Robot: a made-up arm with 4 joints. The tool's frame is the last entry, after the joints. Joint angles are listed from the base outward. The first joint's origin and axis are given. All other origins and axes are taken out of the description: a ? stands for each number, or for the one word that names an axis. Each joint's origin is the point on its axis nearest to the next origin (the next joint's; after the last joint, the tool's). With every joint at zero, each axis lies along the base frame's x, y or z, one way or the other. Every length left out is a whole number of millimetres.
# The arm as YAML. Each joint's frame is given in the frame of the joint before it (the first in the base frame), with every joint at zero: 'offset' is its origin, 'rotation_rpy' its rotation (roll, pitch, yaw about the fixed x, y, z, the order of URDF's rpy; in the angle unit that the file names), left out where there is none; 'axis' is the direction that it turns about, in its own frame. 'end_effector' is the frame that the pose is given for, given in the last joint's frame.
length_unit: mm
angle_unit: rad
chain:
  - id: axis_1
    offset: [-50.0, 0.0, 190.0]
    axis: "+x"
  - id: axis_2
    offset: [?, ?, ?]
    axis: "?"
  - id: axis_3
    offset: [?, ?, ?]
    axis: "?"
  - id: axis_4
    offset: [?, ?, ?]
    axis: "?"
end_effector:
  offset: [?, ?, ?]
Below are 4 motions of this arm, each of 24 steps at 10 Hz.
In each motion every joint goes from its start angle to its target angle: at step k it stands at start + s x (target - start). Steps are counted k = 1, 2, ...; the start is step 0. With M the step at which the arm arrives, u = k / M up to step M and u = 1 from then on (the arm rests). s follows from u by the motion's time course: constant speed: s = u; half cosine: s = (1 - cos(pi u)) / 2; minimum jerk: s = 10 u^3 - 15 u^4 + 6 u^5.
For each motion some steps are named. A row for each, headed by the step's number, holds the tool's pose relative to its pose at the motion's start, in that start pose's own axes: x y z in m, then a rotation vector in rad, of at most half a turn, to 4 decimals.
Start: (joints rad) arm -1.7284 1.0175 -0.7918 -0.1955
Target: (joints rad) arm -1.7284 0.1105 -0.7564 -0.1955
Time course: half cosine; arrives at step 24
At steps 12, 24:
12: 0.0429 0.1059 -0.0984 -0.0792 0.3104 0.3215
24: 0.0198 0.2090 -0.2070 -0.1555 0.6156 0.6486

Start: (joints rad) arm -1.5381 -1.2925 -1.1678 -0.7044
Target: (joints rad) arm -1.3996 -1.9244 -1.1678 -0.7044
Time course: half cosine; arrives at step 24
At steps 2, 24:
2: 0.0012 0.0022 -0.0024 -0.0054 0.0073 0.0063
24: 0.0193 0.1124 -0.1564 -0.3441 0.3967 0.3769

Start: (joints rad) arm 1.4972 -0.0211 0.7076 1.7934
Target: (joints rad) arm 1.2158 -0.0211 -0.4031 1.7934
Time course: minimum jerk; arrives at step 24
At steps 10, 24:
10: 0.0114 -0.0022 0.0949 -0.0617 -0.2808 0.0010
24: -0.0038 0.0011 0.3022 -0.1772 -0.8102 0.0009

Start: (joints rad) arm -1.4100 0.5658 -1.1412 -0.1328
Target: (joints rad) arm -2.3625 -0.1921 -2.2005 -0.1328
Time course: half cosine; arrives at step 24
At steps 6, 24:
6: 0.0039 0.0989 -0.0017 0.0222 0.0841 0.1021
24: -0.1661 0.4968 -0.2070 -0.0332 0.6867 0.1059

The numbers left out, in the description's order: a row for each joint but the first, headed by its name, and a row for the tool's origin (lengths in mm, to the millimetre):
axis_2: xyz 0.0 -240.0 10.0, axis -z
axis_3: xyz 90.0 -270.0 0.0, axis -x
axis_4: xyz 0.0 -20.0 -170.0, axis +z
tool: xyz 190.0 -20.0 0.0

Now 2 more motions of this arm.
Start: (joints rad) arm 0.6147 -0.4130 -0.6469 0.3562
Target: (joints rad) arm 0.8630 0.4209 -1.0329 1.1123
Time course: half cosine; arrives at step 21
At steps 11, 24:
11: -0.0819 0.0346 0.0437 0.1120 -0.4521 0.0877
24: -0.1680 0.0762 0.0684 0.0395 -0.8676 0.1452

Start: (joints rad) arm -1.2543 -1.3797 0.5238 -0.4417
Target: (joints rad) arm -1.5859 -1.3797 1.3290 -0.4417
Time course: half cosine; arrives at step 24
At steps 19, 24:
19: 0.0591 -0.0705 0.1413 -0.7801 -0.1591 0.2316
24: 0.0675 -0.0691 0.1596 -0.8645 -0.1856 0.2685

